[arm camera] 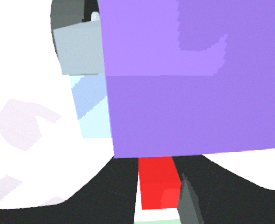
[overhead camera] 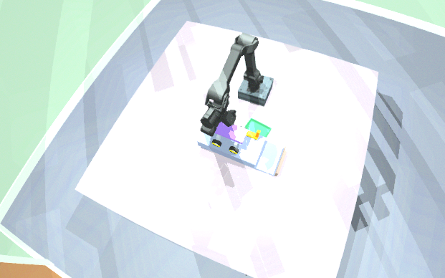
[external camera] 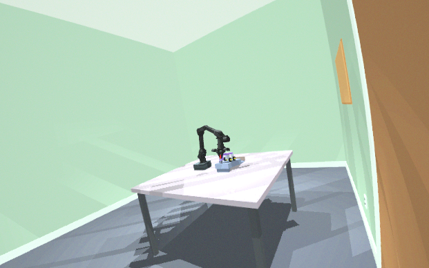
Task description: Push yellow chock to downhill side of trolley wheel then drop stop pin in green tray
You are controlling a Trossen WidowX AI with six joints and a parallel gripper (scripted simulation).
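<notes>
Right now the green tray is 200 mm to the left of my gripper tip, 140 mm below it and 70 mm behind it. Also, from my gripper tip: red-headed stop pin: right at my gripper tip; pale blue ramp: 100 mm to the left, 80 mm below, 40 mm ahead; purple trolley: 90 mm to the left, 40 mm ahead, 20 mm below.
</notes>
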